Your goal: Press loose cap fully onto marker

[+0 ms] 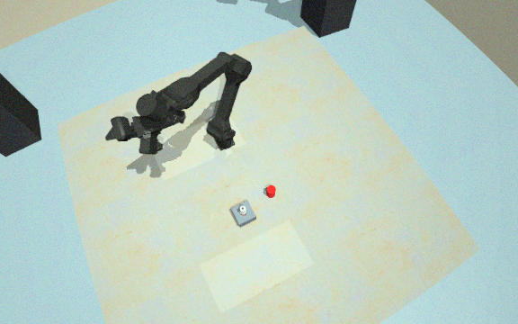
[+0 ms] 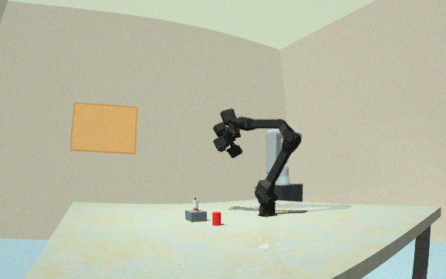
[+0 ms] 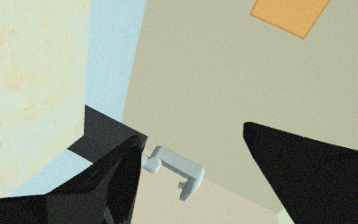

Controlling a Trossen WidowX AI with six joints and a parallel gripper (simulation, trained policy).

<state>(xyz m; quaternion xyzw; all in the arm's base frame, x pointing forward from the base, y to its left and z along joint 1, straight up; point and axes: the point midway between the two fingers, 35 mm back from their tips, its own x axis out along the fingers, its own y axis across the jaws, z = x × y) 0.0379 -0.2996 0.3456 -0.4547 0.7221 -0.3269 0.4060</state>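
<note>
My gripper tip is 250 mm short of the red cap, 390 mm to the right of it and 310 mm above it. The rest, counted from my gripper tip: white marker (280 mm ahead, 270 mm to the left, 260 mm below); then grey holder block (280 mm ahead, 270 mm to the left, 320 mm below).
</note>
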